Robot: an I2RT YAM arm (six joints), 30 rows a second.
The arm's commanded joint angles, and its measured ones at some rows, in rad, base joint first. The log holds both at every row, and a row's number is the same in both.
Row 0, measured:
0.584 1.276 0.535 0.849 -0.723 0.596
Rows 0 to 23, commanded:
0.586 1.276 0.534 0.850 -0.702 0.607
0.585 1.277 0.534 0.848 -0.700 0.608
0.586 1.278 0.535 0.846 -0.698 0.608
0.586 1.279 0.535 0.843 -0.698 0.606
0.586 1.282 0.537 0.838 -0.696 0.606
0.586 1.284 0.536 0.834 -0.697 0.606
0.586 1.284 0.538 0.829 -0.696 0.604
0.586 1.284 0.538 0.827 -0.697 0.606
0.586 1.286 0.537 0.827 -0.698 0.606
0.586 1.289 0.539 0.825 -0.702 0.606
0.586 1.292 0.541 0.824 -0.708 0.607
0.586 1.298 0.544 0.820 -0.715 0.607
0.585 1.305 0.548 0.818 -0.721 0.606
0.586 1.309 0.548 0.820 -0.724 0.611
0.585 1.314 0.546 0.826 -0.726 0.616
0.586 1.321 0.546 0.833 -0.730 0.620
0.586 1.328 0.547 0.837 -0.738 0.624
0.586 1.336 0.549 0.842 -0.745 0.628
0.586 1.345 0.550 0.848 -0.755 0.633
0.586 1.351 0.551 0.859 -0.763 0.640
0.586 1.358 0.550 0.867 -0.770 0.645
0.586 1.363 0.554 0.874 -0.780 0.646
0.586 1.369 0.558 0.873 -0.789 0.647
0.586 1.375 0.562 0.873 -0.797 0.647
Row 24, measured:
0.586 1.362 0.553 0.865 -0.777 0.629
